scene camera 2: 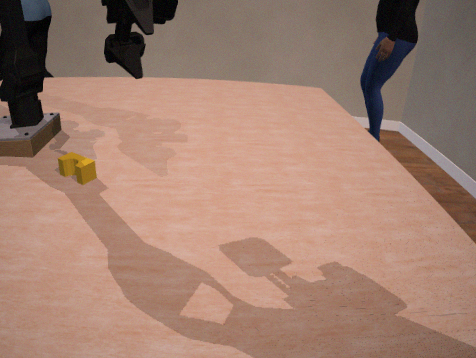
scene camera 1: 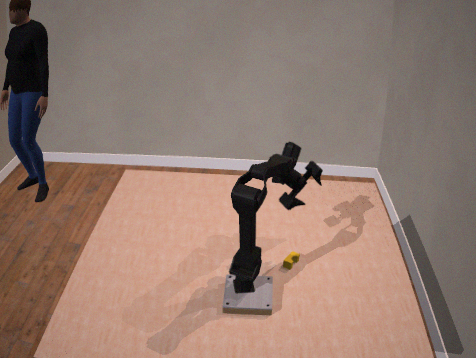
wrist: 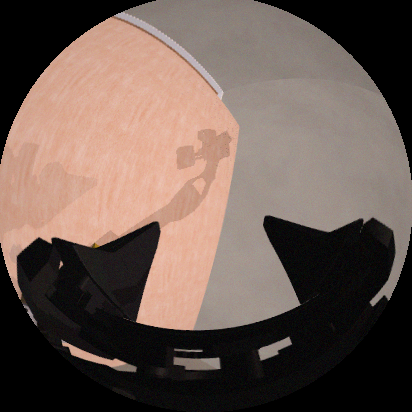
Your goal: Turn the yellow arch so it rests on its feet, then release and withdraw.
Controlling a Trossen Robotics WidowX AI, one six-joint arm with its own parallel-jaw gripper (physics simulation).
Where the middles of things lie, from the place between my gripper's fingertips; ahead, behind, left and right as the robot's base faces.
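The yellow arch (scene camera 2: pixel 84 168) is 130 mm behind my hand and 90 mm to the left of it, and the arch is also 200 mm below my hand.
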